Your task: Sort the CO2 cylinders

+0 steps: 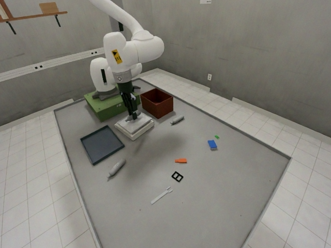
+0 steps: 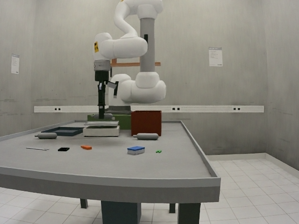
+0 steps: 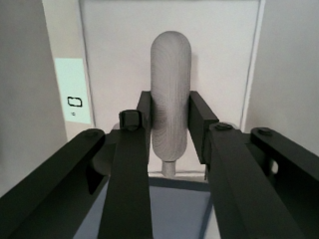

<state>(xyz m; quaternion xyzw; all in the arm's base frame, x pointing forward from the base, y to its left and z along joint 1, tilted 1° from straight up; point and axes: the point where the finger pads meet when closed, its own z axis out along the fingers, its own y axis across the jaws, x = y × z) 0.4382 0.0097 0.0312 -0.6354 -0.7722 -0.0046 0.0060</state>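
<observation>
The scale plate lies 70 mm below my hand. The rest, counted from my hand: grey CO2 cylinder: 20 mm to the right, 30 mm below; white scale: 10 mm behind, 80 mm below; dark blue tray: 10 mm behind, 230 mm to the right, 110 mm below.
</observation>
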